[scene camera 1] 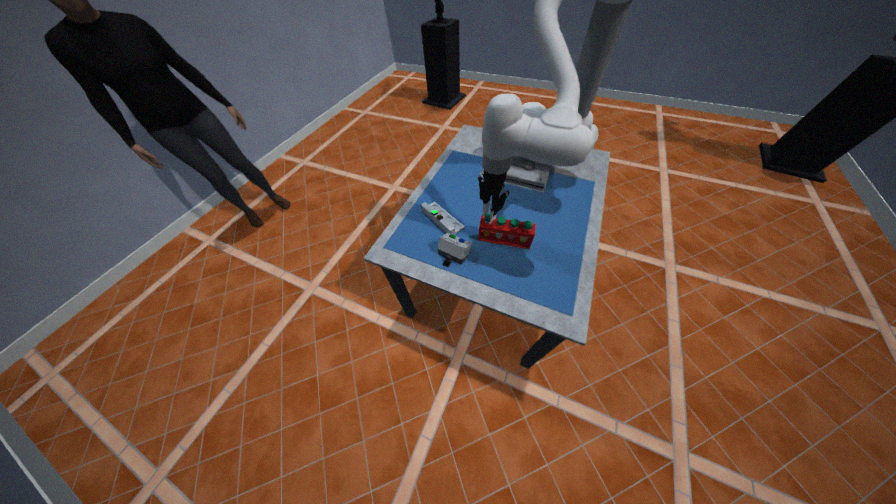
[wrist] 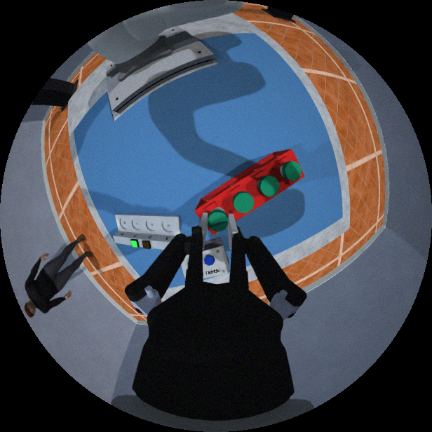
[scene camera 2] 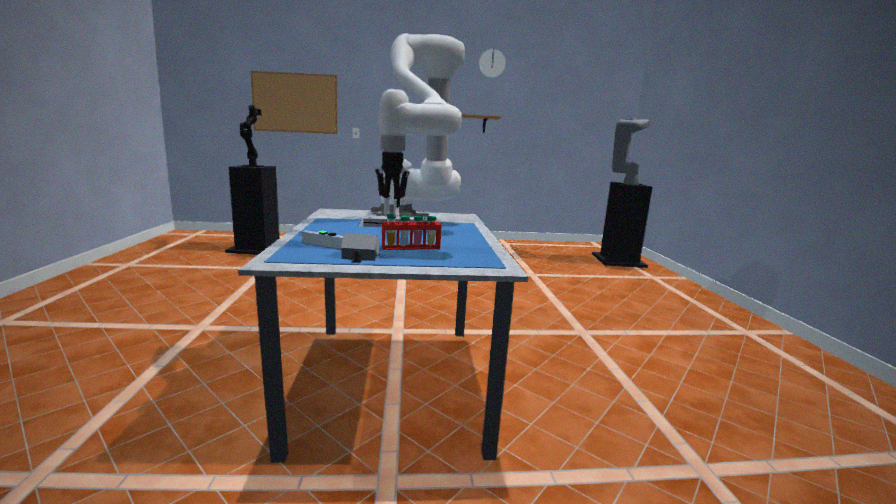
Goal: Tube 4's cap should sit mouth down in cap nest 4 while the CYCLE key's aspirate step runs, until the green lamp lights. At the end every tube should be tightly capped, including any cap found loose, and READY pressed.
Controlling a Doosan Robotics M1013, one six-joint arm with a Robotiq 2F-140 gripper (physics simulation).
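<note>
My gripper [scene camera 1: 489, 215] [scene camera 2: 392, 211] [wrist: 217, 220] points down and is shut on a green cap [wrist: 217, 220] at the end of the red rack [scene camera 1: 506, 243] [scene camera 2: 411, 224] [wrist: 256, 194] nearest the button box. The held cap is at the mouth of that end tube; whether it is seated cannot be told. Three other green caps [wrist: 243, 202] [wrist: 268, 186] [wrist: 292, 171] sit on the other tubes. The grey cap-nest strip [scene camera 1: 452, 225] [wrist: 172, 225] has its nests empty. Its green lamp [scene camera 1: 434, 211] [scene camera 2: 323, 232] [wrist: 134, 243] is lit; the lamp beside it [wrist: 146, 244] is dark.
A grey button box [scene camera 1: 453, 249] [scene camera 2: 359, 246] with a green button [scene camera 1: 452, 236] and a blue button [scene camera 1: 461, 240] [wrist: 209, 260] stands between strip and rack, partly hidden by the fingers in the wrist view. The arm's base plate [wrist: 165, 75] is at the back. A person [scene camera 1: 119, 81] stands left.
</note>
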